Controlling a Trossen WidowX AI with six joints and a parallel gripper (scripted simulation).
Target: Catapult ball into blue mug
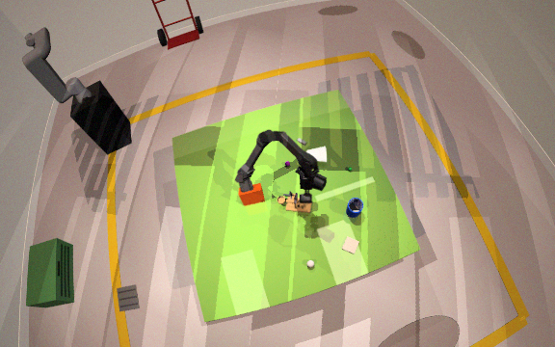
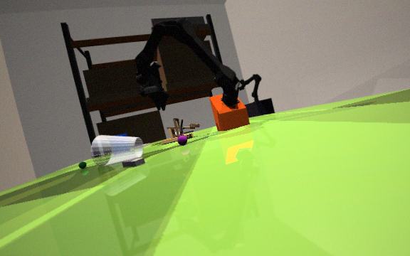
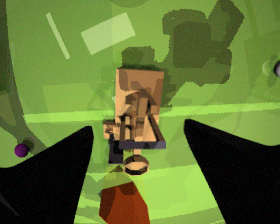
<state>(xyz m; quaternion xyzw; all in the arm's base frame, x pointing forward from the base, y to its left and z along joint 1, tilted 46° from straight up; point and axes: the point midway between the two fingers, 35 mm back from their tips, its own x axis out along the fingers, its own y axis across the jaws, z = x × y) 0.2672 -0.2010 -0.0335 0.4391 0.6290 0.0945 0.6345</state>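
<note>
My gripper tip is now 1 cm short of the purple ball, 28 cm to the right of it and 15 cm above it. Also, from my gripper tip: green ball 34 cm ahead, 9 cm to the left, 15 cm below; then catapult 7 cm behind, 5 cm to the left, 11 cm below; then blue mug 23 cm ahead, 16 cm to the right, 13 cm below.
</note>
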